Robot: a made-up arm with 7 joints.
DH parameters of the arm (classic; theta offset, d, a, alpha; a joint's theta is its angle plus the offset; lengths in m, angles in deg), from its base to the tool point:
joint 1: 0 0.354 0 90
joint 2: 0 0.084 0 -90
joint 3: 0 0.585 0.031 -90
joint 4: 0 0.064 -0.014 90
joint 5: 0 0.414 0 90
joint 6: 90 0.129 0.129 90
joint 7: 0 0.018 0 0
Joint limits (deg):
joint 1: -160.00..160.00
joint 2: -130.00..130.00
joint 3: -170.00..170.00
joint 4: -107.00..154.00
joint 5: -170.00..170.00
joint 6: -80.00..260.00
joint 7: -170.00..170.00
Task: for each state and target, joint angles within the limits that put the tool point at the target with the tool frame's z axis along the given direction. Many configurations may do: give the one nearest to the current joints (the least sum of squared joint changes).
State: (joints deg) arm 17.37 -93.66 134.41 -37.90 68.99 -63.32 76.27
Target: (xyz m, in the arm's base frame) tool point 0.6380 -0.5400 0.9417 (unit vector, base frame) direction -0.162 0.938 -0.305
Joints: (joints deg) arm -25.49 -64.10 75.50 -46.76 68.48 -80.00 76.27
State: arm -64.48 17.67 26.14 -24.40 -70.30 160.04 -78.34
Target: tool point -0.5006 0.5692 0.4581 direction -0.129 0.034 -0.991
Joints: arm -71.01 65.59 46.12 -47.78 -38.76 162.05 -78.34
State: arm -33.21 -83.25 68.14 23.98 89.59 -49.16 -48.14
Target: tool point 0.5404 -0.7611 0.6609 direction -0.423 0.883 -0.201
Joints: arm -66.96 -71.39 79.87 11.38 40.25 -80.00 -48.14
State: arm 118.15 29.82 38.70 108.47 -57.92 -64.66 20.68
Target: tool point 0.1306 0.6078 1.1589 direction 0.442 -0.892 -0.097
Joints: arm 92.93 -15.49 -6.09 62.93 -97.88 -60.74 20.68
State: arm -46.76 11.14 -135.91 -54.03 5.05 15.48 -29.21
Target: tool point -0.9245 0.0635 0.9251 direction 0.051 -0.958 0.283
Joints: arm 0.98 58.74 -100.26 -32.26 27.44 -22.30 -29.21
